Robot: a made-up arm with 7 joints. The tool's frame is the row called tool. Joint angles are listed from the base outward. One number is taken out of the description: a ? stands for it. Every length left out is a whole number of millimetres.
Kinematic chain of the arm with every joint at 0, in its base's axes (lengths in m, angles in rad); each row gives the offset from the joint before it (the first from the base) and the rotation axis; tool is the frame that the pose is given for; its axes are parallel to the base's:
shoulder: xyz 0 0 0.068 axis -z
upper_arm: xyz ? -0.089 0 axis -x
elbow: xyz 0 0.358 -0.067 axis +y
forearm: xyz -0.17 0 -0.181 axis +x
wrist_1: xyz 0 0.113 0.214 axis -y
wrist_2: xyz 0.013 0 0.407 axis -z
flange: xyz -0.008 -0.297 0 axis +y
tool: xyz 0.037 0 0.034
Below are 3 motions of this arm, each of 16 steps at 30 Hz.
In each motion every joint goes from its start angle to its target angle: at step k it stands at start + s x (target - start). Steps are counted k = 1, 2, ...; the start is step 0. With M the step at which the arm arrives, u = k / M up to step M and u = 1 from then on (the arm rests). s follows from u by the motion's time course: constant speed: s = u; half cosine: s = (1 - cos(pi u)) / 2; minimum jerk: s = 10 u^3 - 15 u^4 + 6 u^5.
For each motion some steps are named. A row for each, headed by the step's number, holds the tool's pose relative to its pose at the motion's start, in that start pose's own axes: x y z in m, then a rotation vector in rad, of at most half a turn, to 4 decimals.
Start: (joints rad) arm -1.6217 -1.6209 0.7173 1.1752 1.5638 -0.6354 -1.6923
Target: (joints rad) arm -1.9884 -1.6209 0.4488 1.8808 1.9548 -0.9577 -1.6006
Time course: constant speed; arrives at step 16
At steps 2, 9, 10, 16:
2: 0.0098 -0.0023 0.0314 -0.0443 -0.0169 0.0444
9: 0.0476 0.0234 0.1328 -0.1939 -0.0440 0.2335
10: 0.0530 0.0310 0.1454 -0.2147 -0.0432 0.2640
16: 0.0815 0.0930 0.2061 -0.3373 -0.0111 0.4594

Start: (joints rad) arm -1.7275 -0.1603 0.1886 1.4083 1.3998 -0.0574 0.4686
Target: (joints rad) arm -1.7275 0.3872 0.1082 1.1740 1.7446 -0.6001 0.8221
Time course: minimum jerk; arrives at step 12
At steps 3, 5, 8, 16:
3: 0.0169 0.0061 0.0108 -0.0725 -0.0102 0.1157
5: 0.0487 0.0299 0.0354 -0.2591 -0.0341 0.3770
8: 0.0695 0.0925 0.0675 -0.6514 -0.0957 0.8081
16: 0.0612 0.1213 0.0732 -0.8555 -0.1426 0.9877

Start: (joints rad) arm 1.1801 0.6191 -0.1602 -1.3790 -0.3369 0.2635 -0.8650
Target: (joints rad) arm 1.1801 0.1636 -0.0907 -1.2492 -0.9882 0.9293 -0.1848
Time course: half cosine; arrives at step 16
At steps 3, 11, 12, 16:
3: 0.0248 -0.0343 -0.0147 -0.0092 0.1293 -0.0412
11: 0.1936 -0.2695 -0.1961 -0.0958 1.1865 -0.1993
12: 0.2080 -0.2887 -0.2209 -0.1121 1.2960 -0.1977
16: 0.2335 -0.3216 -0.2704 -0.1507 1.5011 -0.1851

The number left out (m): 0.124
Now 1 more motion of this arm.
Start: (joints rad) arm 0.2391 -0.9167 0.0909 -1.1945 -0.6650 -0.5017 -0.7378
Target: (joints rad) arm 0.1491 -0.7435 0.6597 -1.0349 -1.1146 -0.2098 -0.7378
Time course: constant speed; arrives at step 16
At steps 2, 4, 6, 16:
2: 0.0168 0.0042 -0.0357 0.0091 0.0963 0.0190
4: 0.0324 0.0099 -0.0731 0.0120 0.1958 0.0385
6: 0.0465 0.0171 -0.1120 0.0089 0.2981 0.0585
16: 0.0810 0.0681 -0.3241 -0.0953 0.8359 0.1722

